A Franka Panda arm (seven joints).
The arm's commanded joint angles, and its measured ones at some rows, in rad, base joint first. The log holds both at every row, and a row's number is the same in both.
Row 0, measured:
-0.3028 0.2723 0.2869 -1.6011 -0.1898 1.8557 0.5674
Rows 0 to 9, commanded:
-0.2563 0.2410 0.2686 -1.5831 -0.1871 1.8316 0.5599
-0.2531 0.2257 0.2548 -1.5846 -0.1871 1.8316 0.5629
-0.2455 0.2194 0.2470 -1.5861 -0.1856 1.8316 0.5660
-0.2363 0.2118 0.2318 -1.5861 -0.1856 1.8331 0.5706
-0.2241 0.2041 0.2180 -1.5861 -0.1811 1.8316 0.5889
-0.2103 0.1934 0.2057 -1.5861 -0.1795 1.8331 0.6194
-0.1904 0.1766 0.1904 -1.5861 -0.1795 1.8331 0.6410
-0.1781 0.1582 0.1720 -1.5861 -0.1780 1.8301 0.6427
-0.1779 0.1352 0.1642 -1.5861 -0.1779 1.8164 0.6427
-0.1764 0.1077 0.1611 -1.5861 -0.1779 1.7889 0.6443
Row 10, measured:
-0.2045 0.1866 0.1970 -1.5838 -0.1876 1.8519 0.6236
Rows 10 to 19, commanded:
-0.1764 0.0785 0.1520 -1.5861 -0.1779 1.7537 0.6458
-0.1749 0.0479 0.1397 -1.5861 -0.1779 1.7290 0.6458
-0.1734 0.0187 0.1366 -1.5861 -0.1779 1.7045 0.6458
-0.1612 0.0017 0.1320 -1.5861 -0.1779 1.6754 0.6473
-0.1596 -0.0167 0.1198 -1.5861 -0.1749 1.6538 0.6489
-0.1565 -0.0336 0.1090 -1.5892 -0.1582 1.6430 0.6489
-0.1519 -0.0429 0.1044 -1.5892 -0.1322 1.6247 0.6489
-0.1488 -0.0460 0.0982 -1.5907 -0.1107 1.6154 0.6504
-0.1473 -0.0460 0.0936 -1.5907 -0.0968 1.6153 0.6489
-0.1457 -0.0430 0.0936 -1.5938 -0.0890 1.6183 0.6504
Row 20, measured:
-0.1642 -0.0390 0.1126 -1.5757 -0.1251 1.6241 0.6319
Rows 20 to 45, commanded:
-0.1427 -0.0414 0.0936 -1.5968 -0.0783 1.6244 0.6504
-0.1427 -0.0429 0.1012 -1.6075 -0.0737 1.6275 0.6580
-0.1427 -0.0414 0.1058 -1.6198 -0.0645 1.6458 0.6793
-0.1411 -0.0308 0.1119 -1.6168 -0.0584 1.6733 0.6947
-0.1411 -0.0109 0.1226 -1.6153 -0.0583 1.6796 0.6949
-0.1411 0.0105 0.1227 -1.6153 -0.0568 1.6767 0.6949
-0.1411 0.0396 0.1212 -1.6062 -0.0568 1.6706 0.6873
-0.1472 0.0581 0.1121 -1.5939 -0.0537 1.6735 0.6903
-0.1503 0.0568 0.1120 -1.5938 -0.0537 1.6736 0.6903
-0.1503 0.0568 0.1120 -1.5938 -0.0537 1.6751 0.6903
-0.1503 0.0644 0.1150 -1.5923 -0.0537 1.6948 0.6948
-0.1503 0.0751 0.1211 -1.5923 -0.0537 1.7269 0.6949
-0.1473 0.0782 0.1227 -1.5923 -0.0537 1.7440 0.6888
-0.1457 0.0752 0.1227 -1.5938 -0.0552 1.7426 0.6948
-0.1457 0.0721 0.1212 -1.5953 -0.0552 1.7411 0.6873
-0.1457 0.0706 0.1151 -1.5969 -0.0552 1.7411 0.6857
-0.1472 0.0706 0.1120 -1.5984 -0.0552 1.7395 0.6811
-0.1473 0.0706 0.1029 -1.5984 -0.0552 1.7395 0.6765
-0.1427 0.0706 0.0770 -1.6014 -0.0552 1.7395 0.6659
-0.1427 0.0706 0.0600 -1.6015 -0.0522 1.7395 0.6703
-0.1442 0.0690 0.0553 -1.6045 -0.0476 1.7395 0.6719
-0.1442 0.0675 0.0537 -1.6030 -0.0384 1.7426 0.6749
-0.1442 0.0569 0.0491 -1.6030 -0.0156 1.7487 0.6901
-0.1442 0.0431 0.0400 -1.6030 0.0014 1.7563 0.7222
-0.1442 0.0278 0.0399 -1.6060 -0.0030 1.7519 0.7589
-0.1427 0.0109 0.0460 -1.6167 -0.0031 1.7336 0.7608
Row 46, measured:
-0.1459 0.0647 0.0439 -1.6012 -0.0218 1.7490 0.7066
